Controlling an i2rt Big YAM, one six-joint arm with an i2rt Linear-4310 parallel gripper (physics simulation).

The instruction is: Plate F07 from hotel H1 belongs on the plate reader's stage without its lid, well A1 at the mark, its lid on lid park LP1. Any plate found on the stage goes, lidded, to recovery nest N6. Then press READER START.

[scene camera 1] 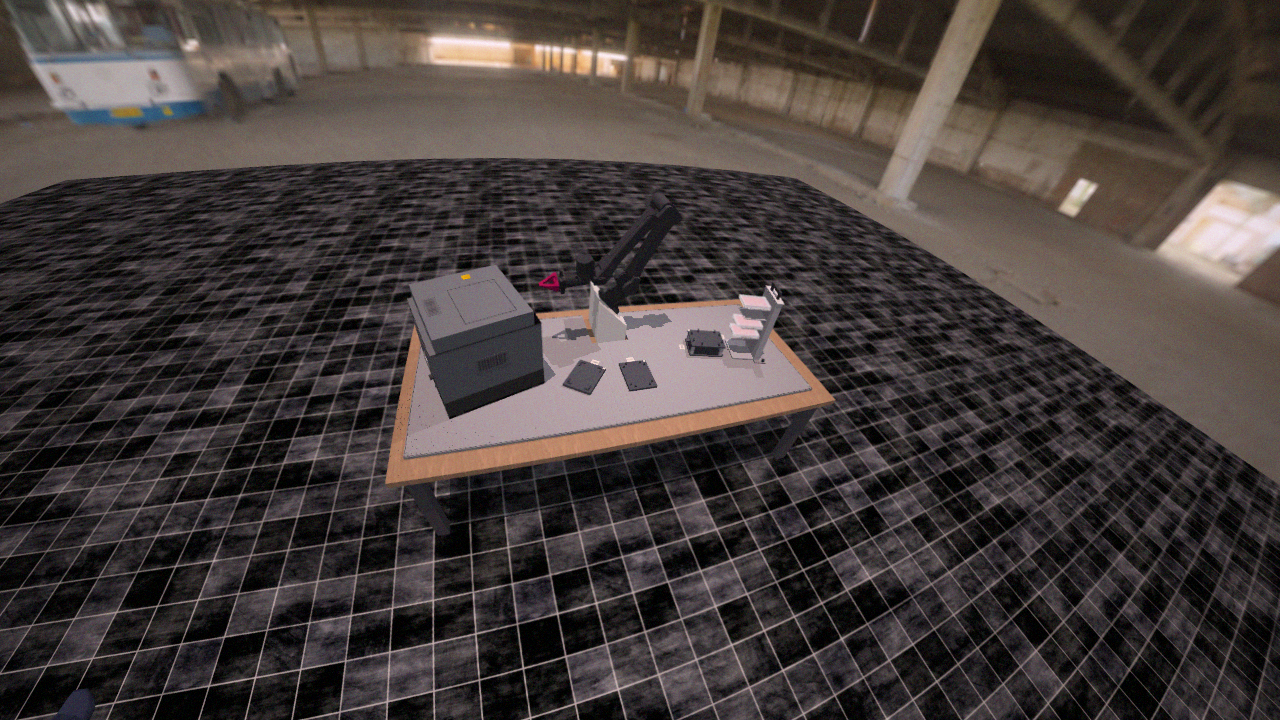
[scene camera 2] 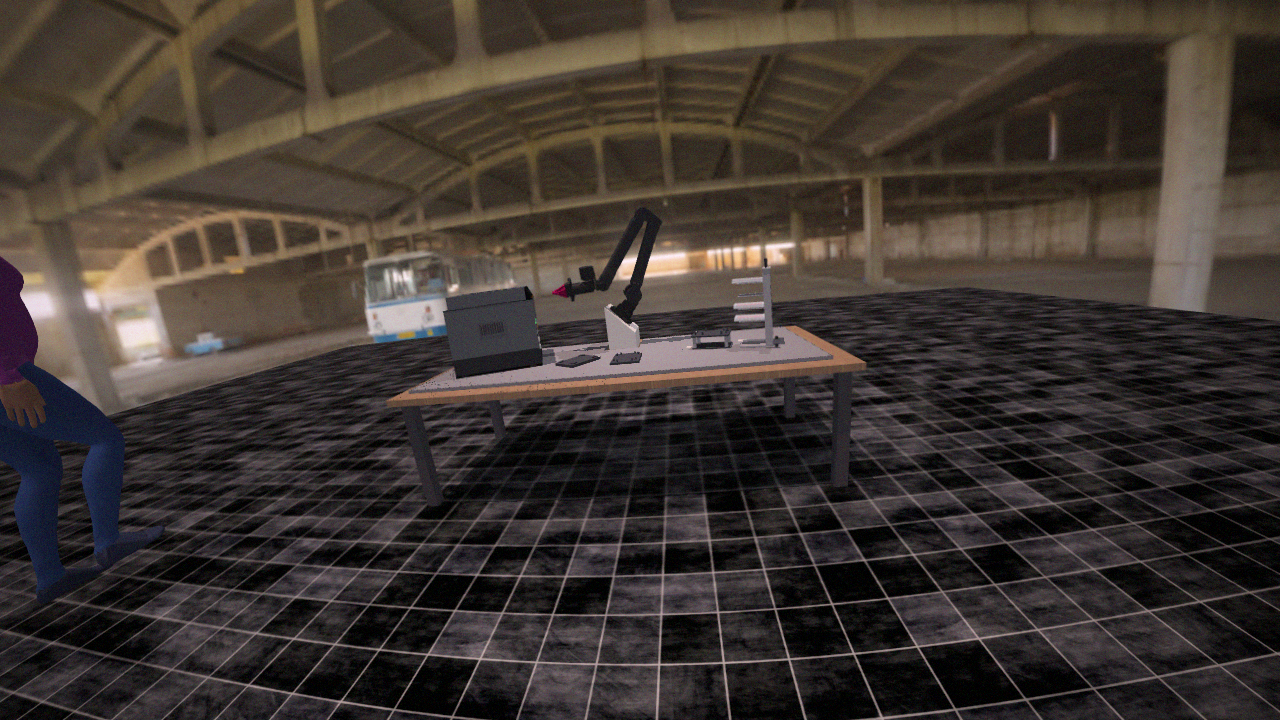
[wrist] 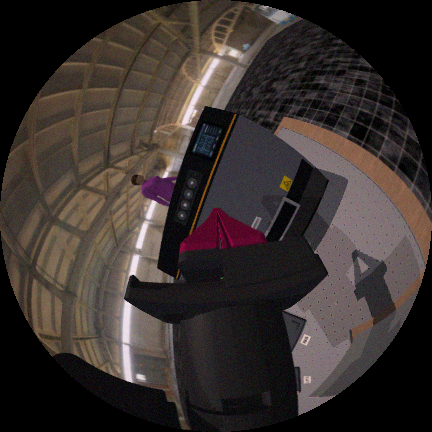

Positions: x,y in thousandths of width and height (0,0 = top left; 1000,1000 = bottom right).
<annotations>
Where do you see a small screen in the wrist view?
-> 483,316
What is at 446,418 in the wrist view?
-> A row of buttons.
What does my gripper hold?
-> Nothing.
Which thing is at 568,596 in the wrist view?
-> My gripper.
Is my gripper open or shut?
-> Shut.
</annotations>
